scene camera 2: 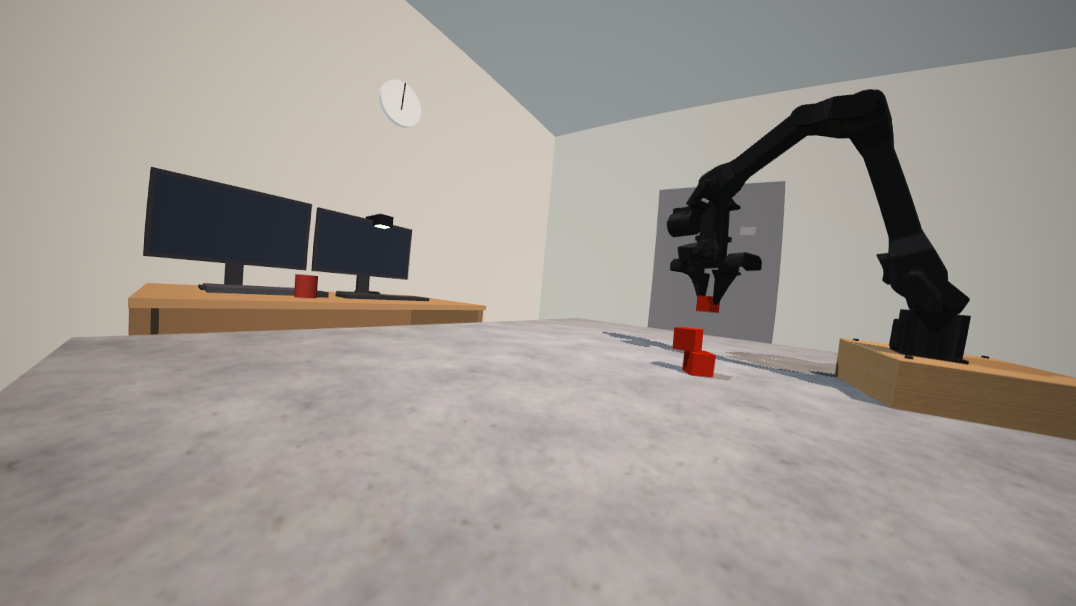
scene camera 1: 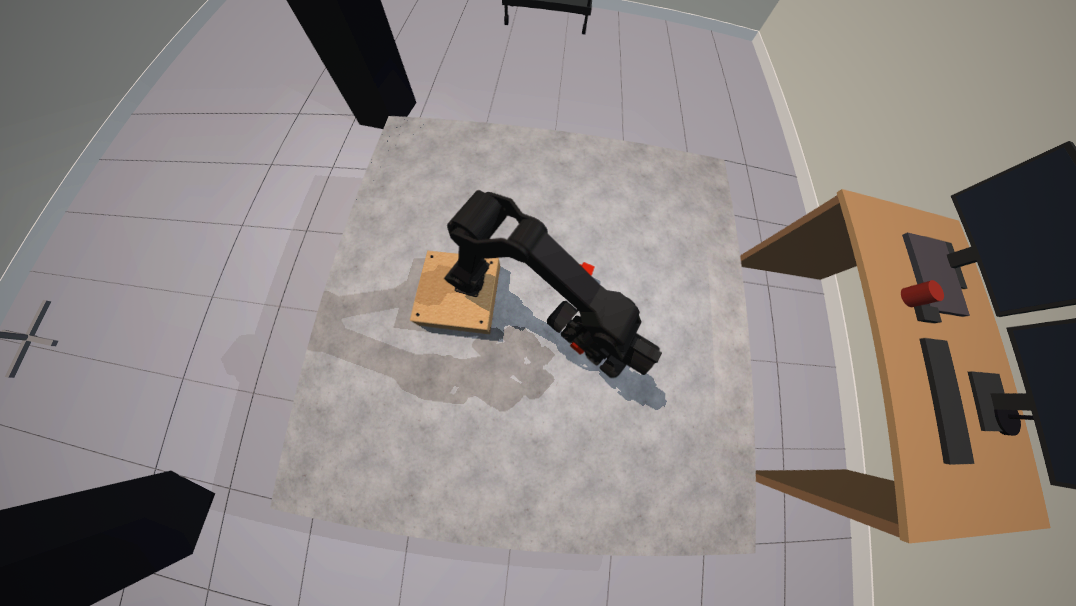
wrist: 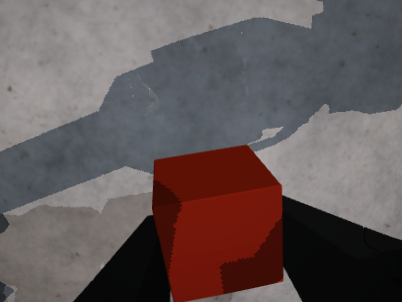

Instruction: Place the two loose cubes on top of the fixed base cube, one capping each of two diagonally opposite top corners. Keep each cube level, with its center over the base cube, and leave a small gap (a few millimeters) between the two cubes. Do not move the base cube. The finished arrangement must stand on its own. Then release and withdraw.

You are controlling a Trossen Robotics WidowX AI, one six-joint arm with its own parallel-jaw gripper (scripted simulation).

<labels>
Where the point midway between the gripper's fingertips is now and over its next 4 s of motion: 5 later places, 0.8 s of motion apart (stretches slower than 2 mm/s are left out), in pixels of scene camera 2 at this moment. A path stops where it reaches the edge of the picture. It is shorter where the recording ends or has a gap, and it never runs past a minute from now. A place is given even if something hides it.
My gripper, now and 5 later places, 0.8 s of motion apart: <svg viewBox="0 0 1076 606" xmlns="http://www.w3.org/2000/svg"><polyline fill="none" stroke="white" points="707,304 703,295 700,296 709,298 718,313 714,334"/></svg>
</labels>
